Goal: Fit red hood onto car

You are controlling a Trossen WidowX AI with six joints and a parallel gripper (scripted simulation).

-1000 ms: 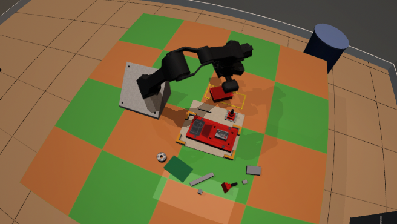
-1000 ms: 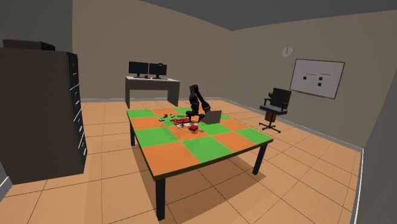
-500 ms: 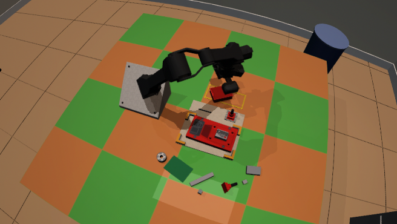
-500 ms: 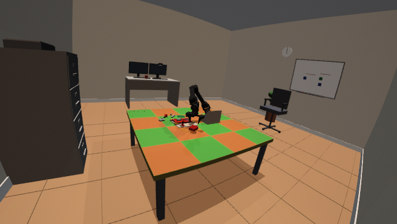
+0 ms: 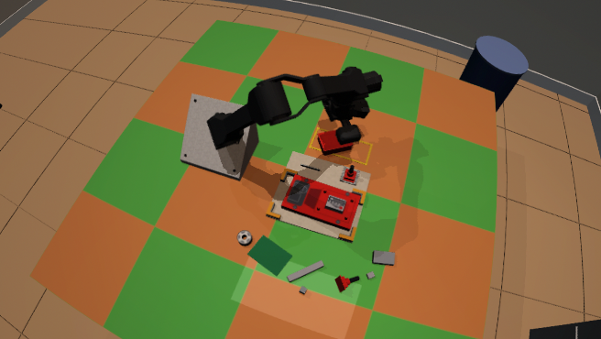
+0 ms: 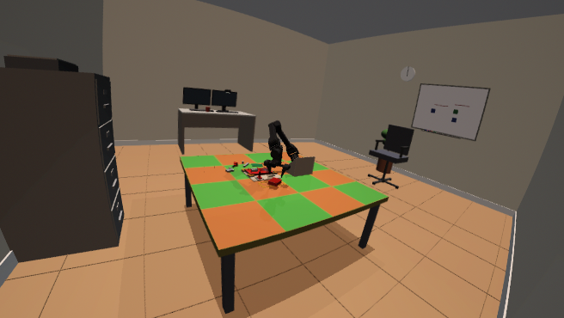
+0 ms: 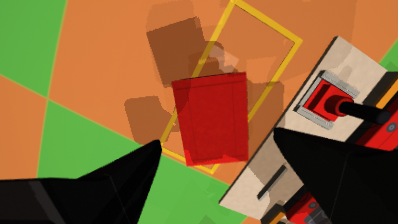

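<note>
My gripper tip is now 40 mm above the red hood. Round my gripper tip: grey engine block 210 mm to the right, 70 mm ahead, 30 mm below; grey bar 410 mm to the right, 70 mm ahead, 50 mm below; dark green plate 410 mm to the right, 60 mm below, 40 mm behind.
</note>
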